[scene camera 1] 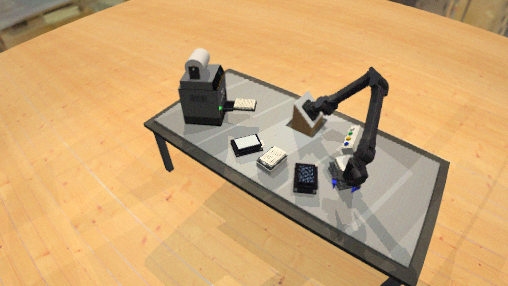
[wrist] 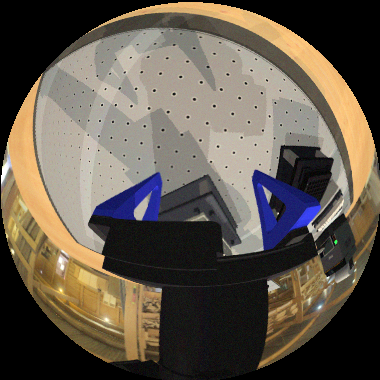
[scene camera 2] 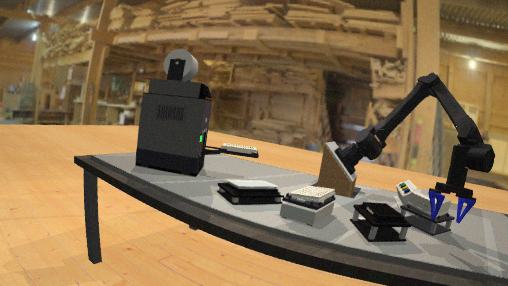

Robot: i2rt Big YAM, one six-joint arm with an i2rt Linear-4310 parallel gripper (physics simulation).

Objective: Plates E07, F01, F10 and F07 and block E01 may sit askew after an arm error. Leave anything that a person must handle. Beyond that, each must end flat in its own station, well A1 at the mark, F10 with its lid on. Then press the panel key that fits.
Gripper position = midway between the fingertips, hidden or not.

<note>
My gripper [scene camera 2: 445,221] is open, holding nothing. Also in view: a black plate with blue wells [wrist: 314,182]. I also see a black instrument [wrist: 332,241].
My gripper is seen too in the wrist view [wrist: 207,174].
</note>
